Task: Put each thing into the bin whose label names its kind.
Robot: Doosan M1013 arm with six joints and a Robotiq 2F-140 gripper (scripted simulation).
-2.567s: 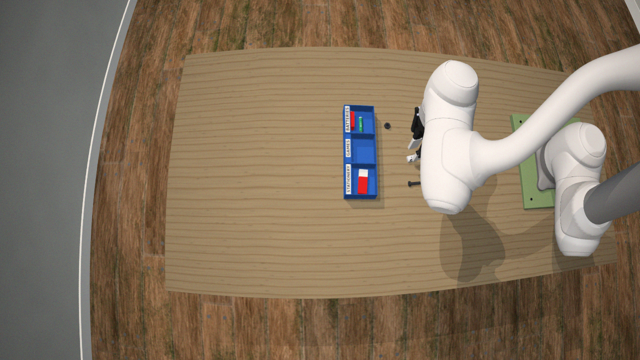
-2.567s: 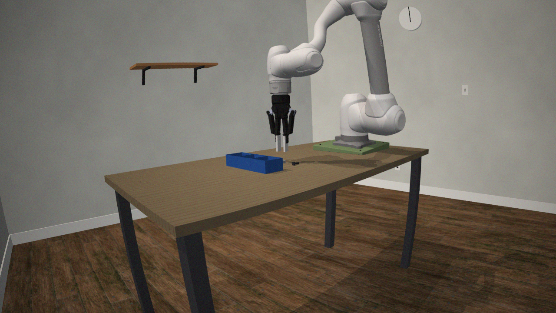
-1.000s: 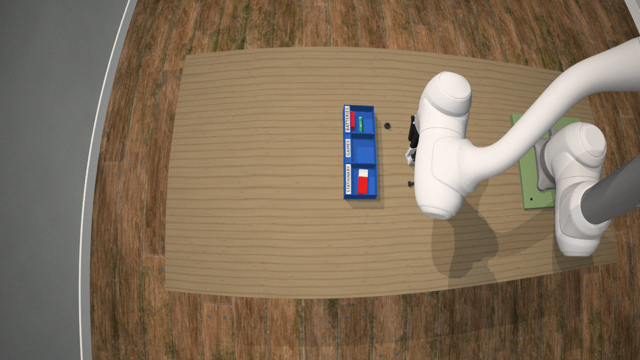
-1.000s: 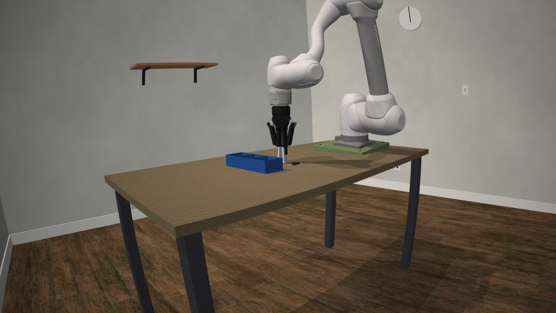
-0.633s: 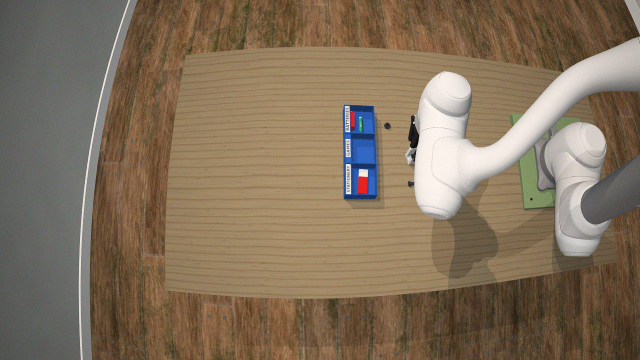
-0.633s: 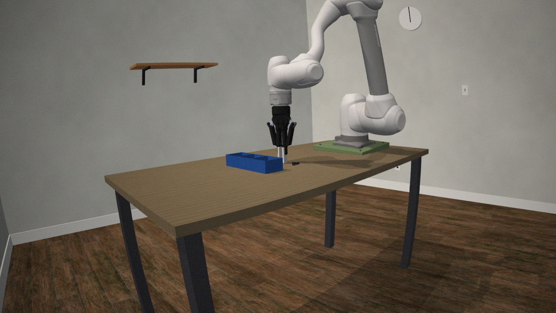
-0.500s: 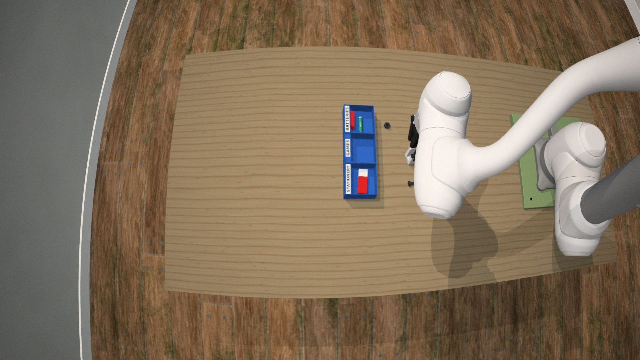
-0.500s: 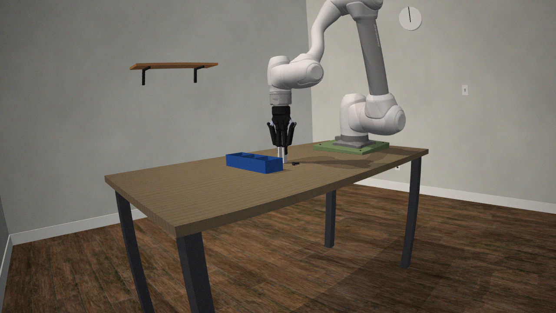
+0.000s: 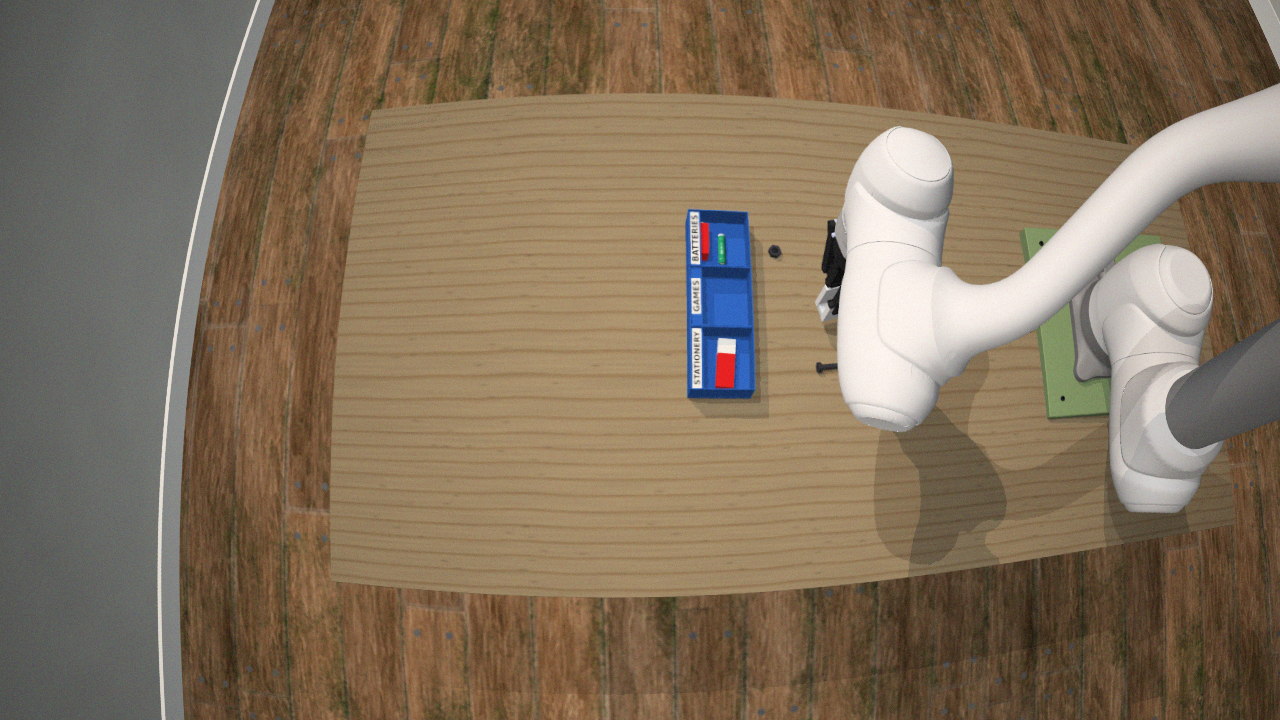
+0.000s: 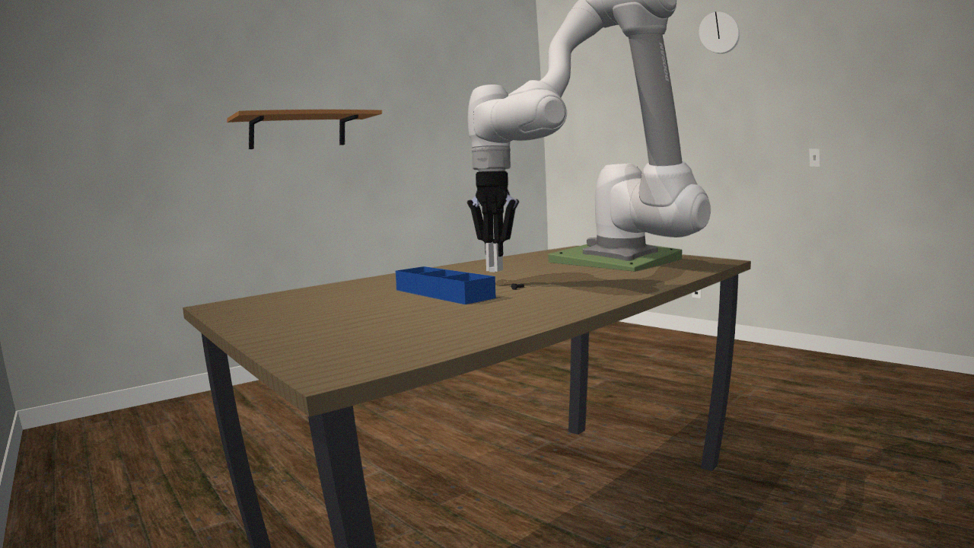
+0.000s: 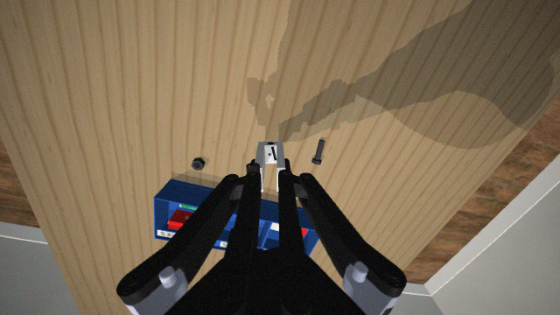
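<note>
The white eraser is 14 cm ahead of my hand, 7 cm to the left of it and 6 cm below it. Also, from my hand: black bolt: 7 cm to the left, 6 cm below; then black nut: 10 cm to the right, 6 cm below, 6 cm ahead; then white tile: 3 cm below.
</note>
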